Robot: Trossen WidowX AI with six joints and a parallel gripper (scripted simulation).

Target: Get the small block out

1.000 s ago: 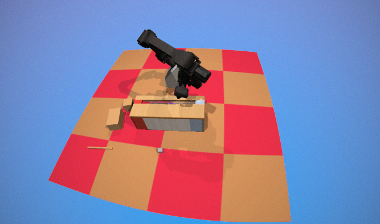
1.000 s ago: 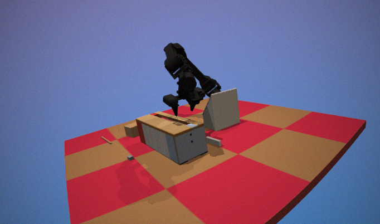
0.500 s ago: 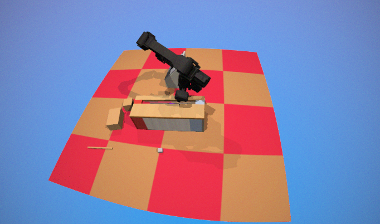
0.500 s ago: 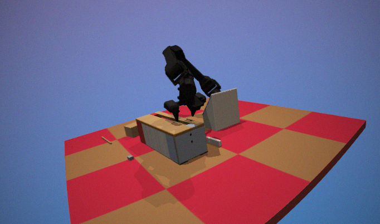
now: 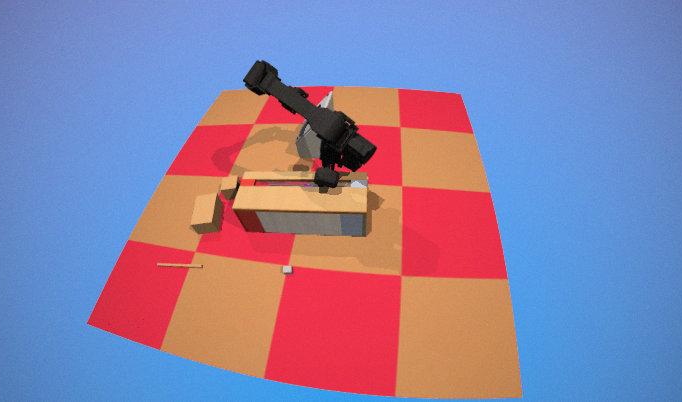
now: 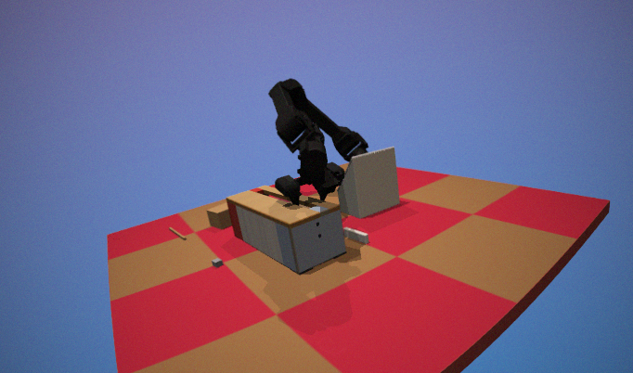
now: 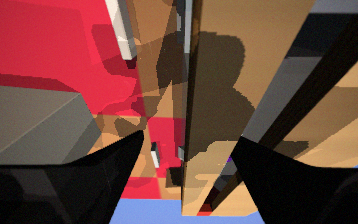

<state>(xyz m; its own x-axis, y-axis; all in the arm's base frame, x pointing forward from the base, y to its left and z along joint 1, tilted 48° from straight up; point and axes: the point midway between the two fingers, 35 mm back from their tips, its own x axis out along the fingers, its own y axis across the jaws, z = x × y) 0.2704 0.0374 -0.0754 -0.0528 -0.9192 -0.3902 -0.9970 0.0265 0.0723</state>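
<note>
Right now my gripper tip is 5 cm to the left of the box, 4 cm short of it and 4 cm above it. The rest, counted from my gripper tip: thin stick (44 cm to the right, 31 cm ahead, 10 cm below); tan block (39 cm to the right, 12 cm ahead, 7 cm below); purple block (5 cm ahead, 4 cm to the right, 2 cm below).
</note>
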